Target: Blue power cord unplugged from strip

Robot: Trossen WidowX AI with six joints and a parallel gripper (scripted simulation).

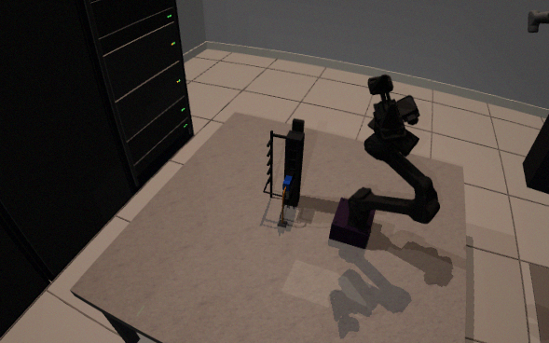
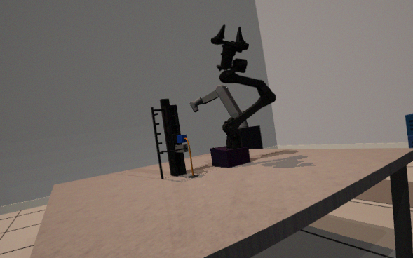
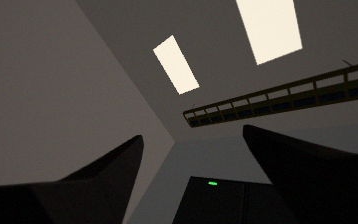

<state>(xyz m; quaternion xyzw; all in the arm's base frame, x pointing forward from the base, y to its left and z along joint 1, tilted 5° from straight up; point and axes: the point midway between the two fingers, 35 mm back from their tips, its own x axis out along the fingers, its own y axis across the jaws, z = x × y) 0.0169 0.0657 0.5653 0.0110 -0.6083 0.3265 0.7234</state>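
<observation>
The blue plug lies 30 cm ahead of my gripper tip, 12 cm to the right of it and 49 cm below it.
</observation>
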